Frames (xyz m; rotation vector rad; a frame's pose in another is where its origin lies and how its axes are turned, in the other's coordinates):
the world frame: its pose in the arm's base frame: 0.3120 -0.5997 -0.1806 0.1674 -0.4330 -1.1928
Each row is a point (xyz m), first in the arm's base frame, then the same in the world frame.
Working: the arm's base frame: its pose in the world frame: -0.6048 0.0155 0.3516 -0.1674 0.4330 1.1928

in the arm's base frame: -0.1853 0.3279 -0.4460
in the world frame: -1.0690 -0.1795 0.0563
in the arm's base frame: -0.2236 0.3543 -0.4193
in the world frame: -1.0985 -0.1934 0.0988
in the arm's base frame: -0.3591 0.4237 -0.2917
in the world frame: -1.1729 -0.2399 0.2770
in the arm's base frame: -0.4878 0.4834 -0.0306
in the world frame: -1.2047 -0.2373 0.5725
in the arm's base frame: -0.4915 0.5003 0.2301
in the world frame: -1.1596 -0.1430 0.8119
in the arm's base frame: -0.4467 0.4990 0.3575
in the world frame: -1.1148 -0.0602 0.9088
